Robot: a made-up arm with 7 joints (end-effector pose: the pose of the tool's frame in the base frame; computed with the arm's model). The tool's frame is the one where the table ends. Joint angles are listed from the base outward.
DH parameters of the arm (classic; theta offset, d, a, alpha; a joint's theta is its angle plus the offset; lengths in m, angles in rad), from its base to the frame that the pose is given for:
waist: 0 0.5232 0 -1.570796
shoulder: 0 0 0 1.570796
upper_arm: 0 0.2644 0.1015 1.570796
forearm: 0 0 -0.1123 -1.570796
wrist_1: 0 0.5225 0 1.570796
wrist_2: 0 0 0.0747 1.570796
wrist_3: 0 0 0 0
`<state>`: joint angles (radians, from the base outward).
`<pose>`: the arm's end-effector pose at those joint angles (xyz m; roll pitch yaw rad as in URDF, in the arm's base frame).
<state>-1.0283 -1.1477 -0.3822 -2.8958 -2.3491 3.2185 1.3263</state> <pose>0.1159 -0.3032 0.6915 1.9303 -0.8847 0.2388</pose>
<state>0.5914 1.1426 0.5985 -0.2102 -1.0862 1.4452 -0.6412</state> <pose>0.6592 0.5162 0.7899 2.6360 0.1788 1.2063</pose>
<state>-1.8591 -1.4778 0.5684 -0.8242 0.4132 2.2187 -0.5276</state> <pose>0.4134 0.6440 0.9608 0.9216 0.0082 1.0444</pose>
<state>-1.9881 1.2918 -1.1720 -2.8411 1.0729 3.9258 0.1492</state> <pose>-0.2852 0.2468 0.3860 1.2342 -0.9487 -2.4415</pose>
